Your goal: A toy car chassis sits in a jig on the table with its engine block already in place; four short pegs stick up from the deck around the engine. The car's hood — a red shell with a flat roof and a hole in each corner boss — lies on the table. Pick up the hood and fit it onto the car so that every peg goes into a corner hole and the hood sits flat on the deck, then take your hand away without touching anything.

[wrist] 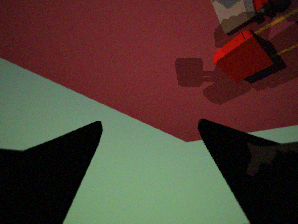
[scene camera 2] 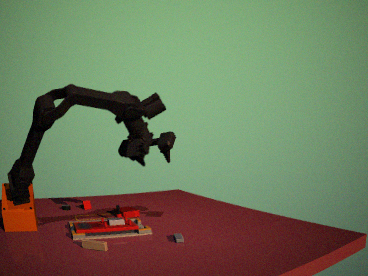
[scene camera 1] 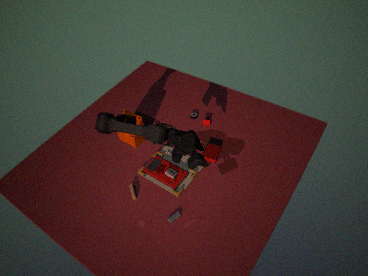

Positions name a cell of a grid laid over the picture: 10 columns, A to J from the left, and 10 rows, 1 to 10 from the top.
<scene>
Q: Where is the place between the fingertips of my gripper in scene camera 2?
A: E6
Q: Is my gripper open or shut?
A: Open.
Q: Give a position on a red hood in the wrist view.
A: I3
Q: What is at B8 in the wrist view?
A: My gripper.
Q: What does my gripper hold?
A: Nothing.
</scene>
